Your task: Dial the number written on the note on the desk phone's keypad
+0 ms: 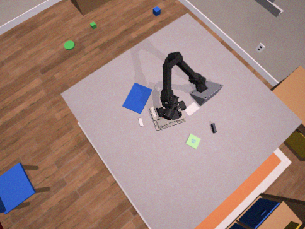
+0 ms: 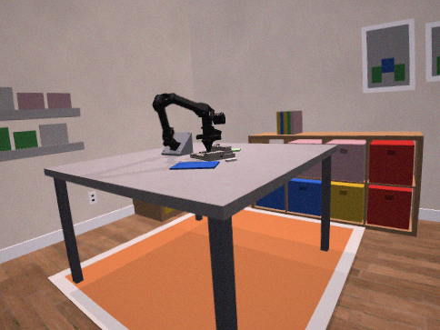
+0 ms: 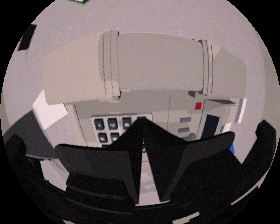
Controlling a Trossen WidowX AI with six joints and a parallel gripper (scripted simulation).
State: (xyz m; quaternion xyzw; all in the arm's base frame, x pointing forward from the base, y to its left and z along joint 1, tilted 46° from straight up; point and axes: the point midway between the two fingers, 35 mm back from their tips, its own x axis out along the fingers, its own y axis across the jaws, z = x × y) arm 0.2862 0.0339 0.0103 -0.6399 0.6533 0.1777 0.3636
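My hand is 40 mm above the beige desk phone and 20 mm short of it. Also, from my hand: white card 150 mm behind, 60 mm below, 50 mm to the left; white block 210 mm ahead, 60 mm to the right, 60 mm below; handset 50 mm to the left, 30 mm ahead, 20 mm below.
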